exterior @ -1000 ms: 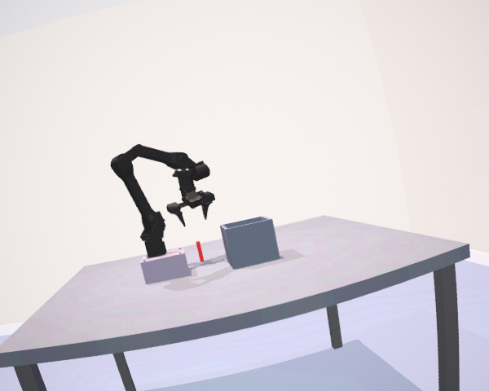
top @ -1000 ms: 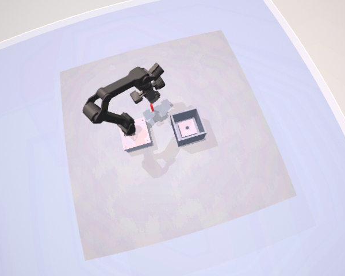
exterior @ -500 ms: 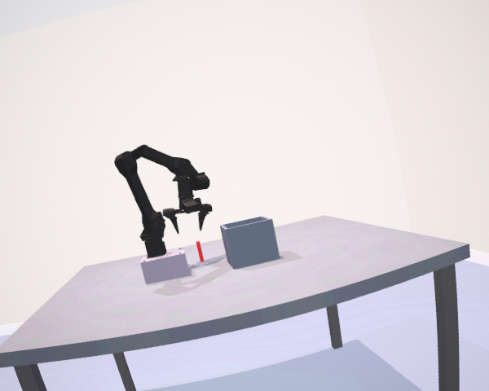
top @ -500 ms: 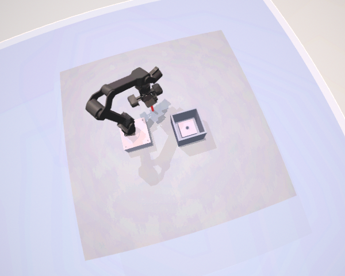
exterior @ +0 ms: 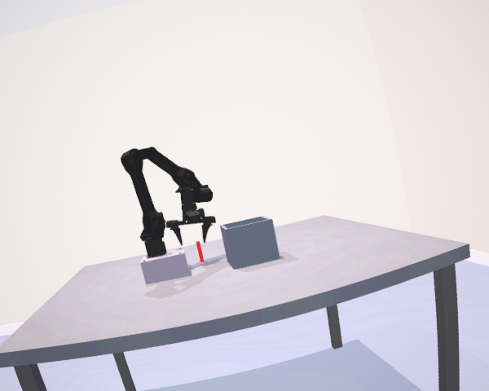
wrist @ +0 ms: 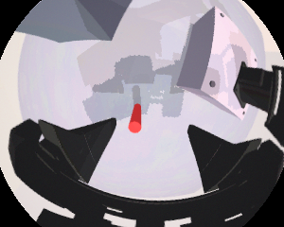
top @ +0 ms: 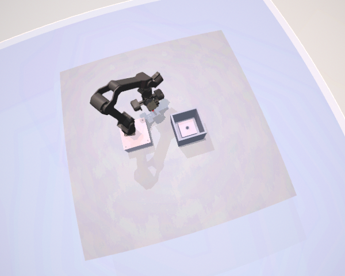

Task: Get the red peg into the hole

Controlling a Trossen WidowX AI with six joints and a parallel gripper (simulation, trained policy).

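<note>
My gripper tip is 40 mm above the red peg, 20 mm short of it and 10 mm to the right of it. The rest, counted from my gripper tip: pale plate 220 mm ahead, 150 mm to the right, 30 mm below.
</note>
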